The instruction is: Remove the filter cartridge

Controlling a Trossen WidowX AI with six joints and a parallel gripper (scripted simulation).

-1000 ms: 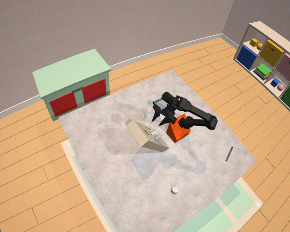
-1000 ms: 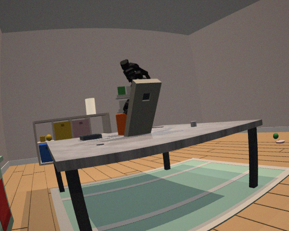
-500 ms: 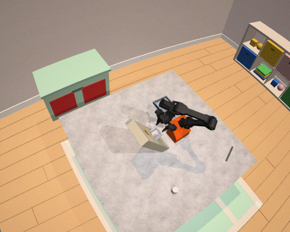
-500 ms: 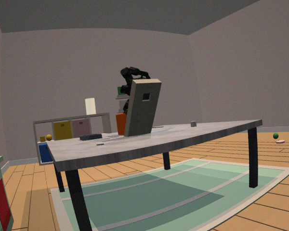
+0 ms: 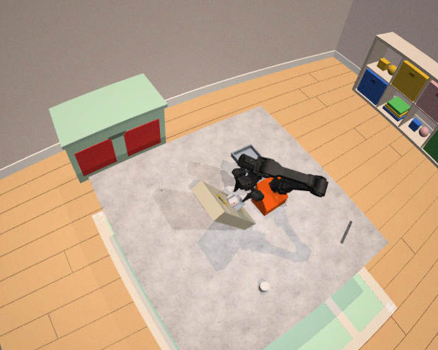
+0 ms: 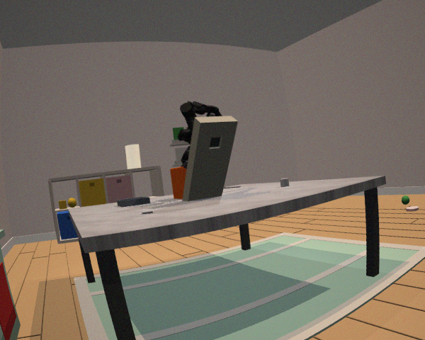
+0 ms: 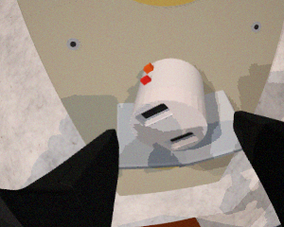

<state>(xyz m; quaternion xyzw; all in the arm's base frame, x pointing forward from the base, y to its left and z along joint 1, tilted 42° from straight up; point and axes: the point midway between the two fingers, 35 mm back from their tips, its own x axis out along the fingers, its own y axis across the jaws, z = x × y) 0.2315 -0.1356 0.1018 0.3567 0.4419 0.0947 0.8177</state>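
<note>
My gripper tip is 1 cm short of the round filter cartridge and 2 cm above it. Also, from my gripper tip: grey flap 1 cm to the right, 6 cm below; tray 37 cm behind, 24 cm to the right, 23 cm below.
</note>
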